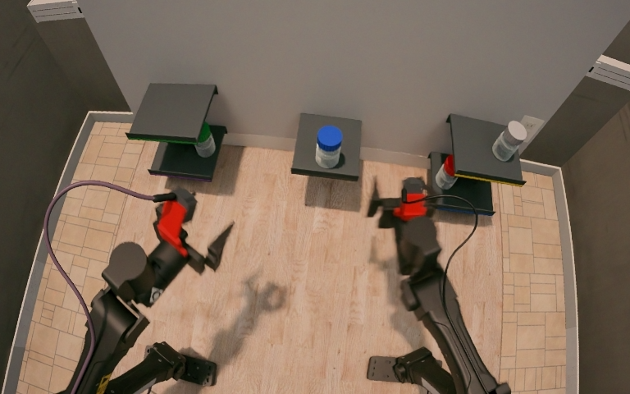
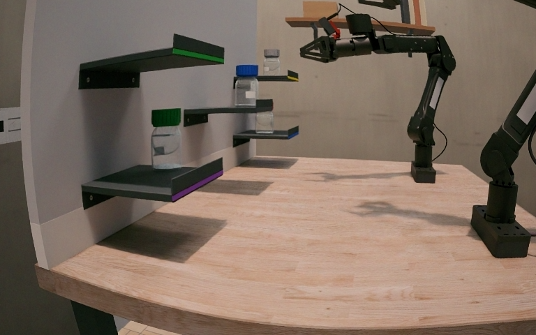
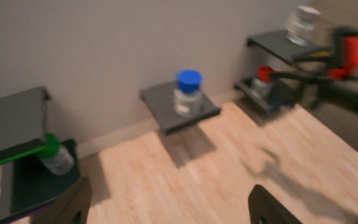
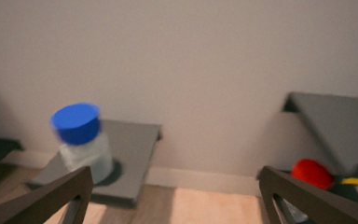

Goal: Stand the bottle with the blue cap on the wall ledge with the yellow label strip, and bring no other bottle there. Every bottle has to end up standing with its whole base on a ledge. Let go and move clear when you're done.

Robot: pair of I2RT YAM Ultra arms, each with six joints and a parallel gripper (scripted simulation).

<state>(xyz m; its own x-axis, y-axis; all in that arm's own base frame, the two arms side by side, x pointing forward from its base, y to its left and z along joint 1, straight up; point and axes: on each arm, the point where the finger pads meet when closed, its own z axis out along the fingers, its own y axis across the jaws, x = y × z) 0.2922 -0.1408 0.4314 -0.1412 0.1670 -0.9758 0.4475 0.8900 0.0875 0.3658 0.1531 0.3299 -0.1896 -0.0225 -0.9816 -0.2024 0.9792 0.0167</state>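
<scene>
My right gripper is now 13 cm short of the blue-capped bottle, 12 cm to the right of it and 11 cm above it. From my right hand the other things lie so: grey-capped bottle 32 cm to the right, 12 cm ahead, 1 cm below; green-capped bottle 45 cm to the left, 22 cm ahead, 20 cm below; red-capped bottle 21 cm to the right, 20 cm below, 13 cm ahead.
</scene>
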